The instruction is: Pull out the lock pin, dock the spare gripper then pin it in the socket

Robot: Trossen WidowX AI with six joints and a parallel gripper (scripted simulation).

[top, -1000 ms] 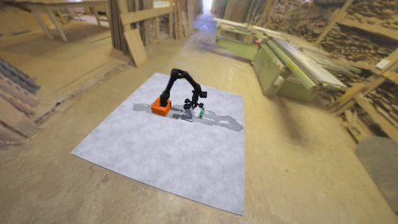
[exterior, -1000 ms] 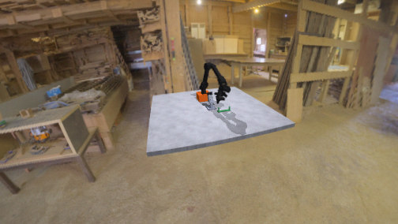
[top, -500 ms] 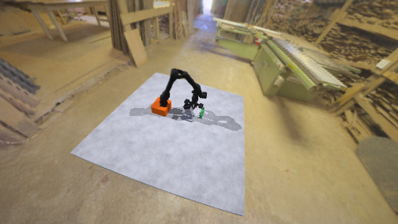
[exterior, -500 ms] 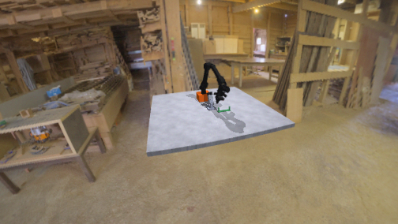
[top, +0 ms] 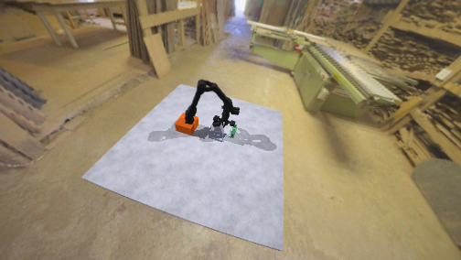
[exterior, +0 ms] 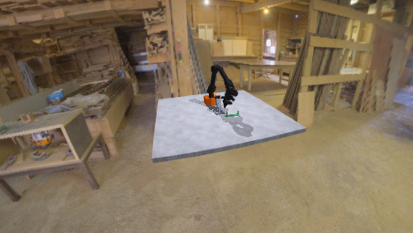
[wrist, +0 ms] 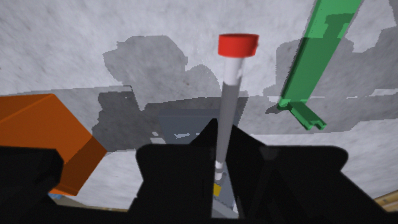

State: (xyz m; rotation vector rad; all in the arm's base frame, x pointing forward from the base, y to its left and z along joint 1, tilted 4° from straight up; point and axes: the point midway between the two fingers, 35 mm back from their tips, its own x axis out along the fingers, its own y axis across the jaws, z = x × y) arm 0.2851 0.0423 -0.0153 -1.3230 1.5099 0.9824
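My gripper tip is now 6 cm to the left of the grey mount and 2 cm past it. Round my gripper tip: green strip: 10 cm ahead, 4 cm to the left, 3 cm below; spare gripper: 7 cm above, 6 cm to the right, 3 cm behind.
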